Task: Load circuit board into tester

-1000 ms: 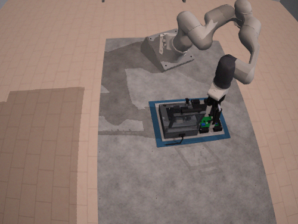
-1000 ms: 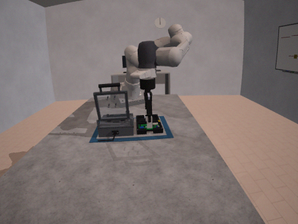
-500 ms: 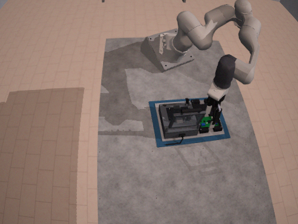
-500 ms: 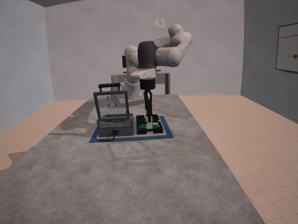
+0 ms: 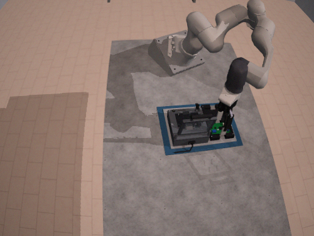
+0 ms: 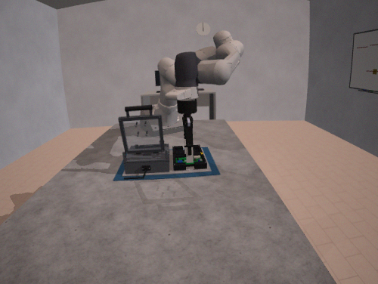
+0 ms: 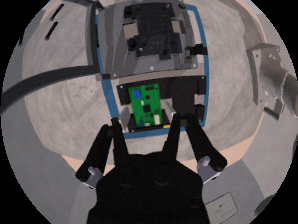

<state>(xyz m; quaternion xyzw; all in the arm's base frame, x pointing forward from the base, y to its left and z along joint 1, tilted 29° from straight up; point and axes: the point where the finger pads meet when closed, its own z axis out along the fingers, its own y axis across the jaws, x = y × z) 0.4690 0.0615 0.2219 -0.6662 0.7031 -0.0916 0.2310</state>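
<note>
Now: the green circuit board 4 cm below my hand. Also, from my hand: tester bed (16 cm to the right, 3 cm behind, 1 cm above); framed clear lid (17 cm to the right, 13 cm above, 8 cm ahead).
</note>
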